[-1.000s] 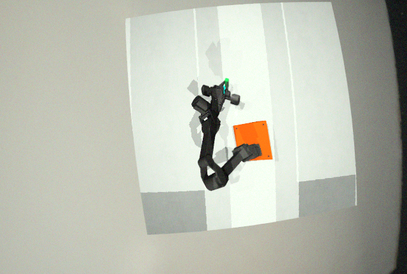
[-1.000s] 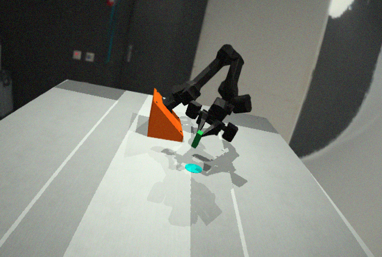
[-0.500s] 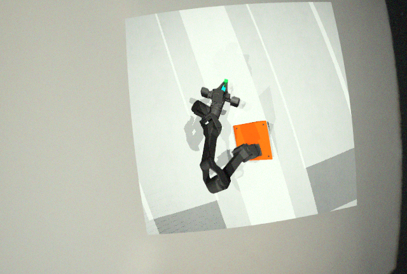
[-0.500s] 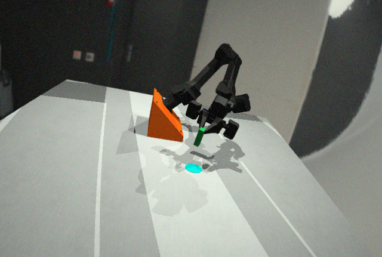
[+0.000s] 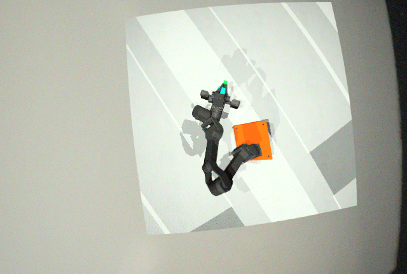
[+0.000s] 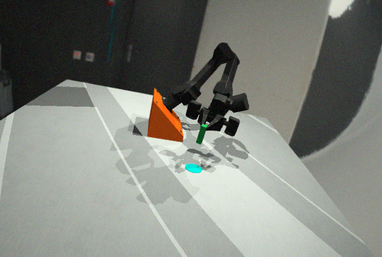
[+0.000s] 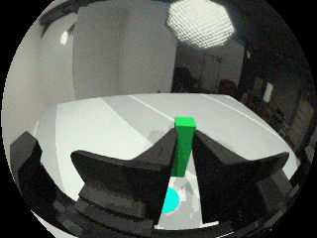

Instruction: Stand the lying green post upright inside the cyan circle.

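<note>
The cyan circle lies 160 mm below my gripper tip and 10 mm behind it. Also, from my gripper tip: green post (20 mm below).
</note>
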